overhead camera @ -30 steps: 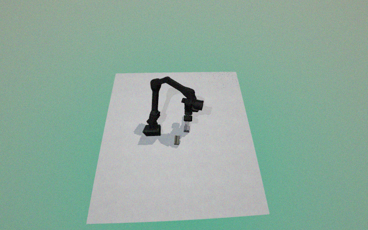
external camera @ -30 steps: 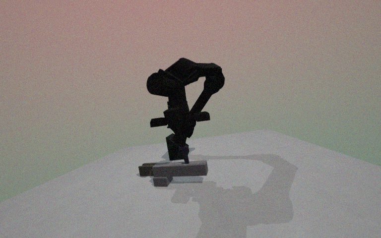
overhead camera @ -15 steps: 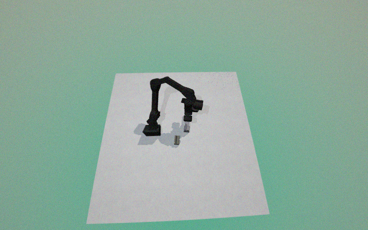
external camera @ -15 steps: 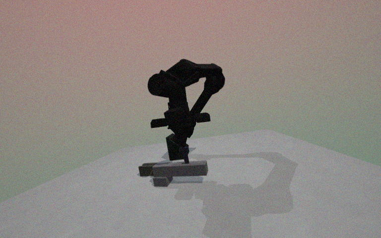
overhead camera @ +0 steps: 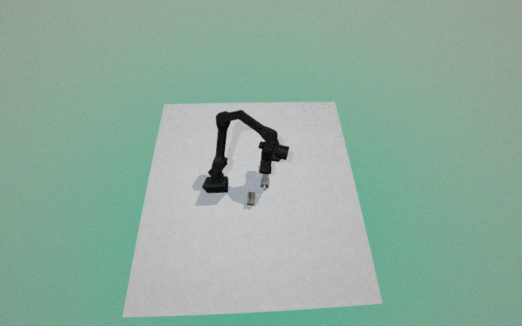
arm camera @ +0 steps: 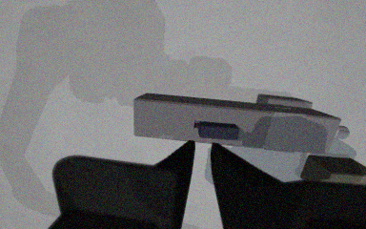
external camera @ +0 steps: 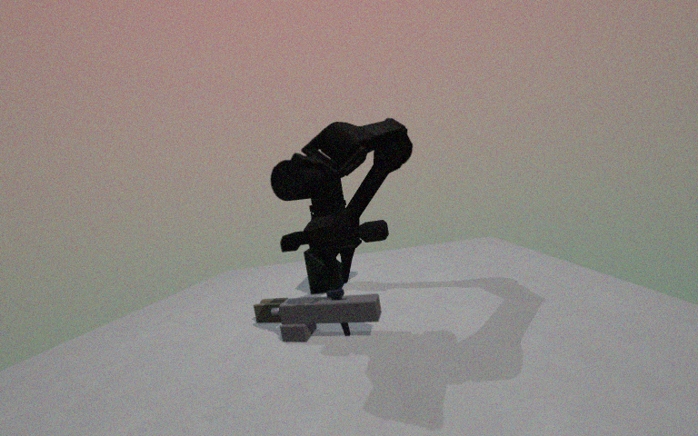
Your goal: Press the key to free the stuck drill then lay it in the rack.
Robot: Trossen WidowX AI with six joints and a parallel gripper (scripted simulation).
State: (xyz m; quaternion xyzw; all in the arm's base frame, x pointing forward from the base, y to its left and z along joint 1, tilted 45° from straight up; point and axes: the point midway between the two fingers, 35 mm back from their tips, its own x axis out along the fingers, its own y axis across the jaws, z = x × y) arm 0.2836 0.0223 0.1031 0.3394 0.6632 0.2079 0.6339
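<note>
The dark key lies 40 mm below my gripper tip and 10 mm to the right of it. From my gripper tip the other things lie so: rack (190 mm to the right, 100 mm behind, 80 mm below); grey housing block (50 mm below, 40 mm to the right); drill (80 mm to the right, 50 mm below, 10 mm behind).
</note>
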